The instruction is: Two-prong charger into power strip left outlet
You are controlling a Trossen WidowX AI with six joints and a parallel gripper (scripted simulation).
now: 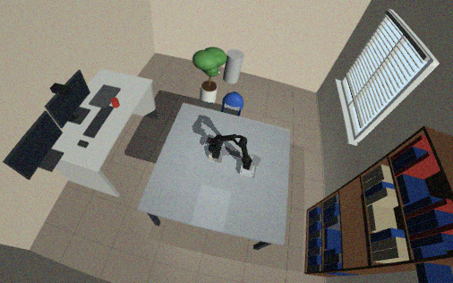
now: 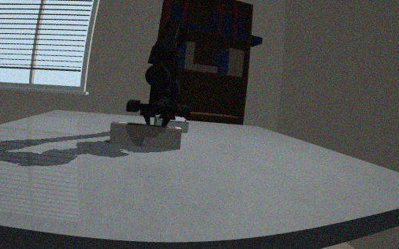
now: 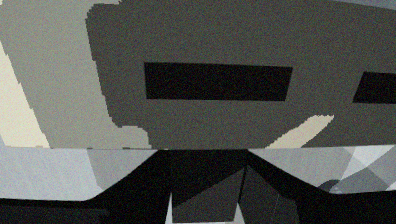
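Right now my gripper tip is 2 cm short of the dark grey charger and 1 cm below it.
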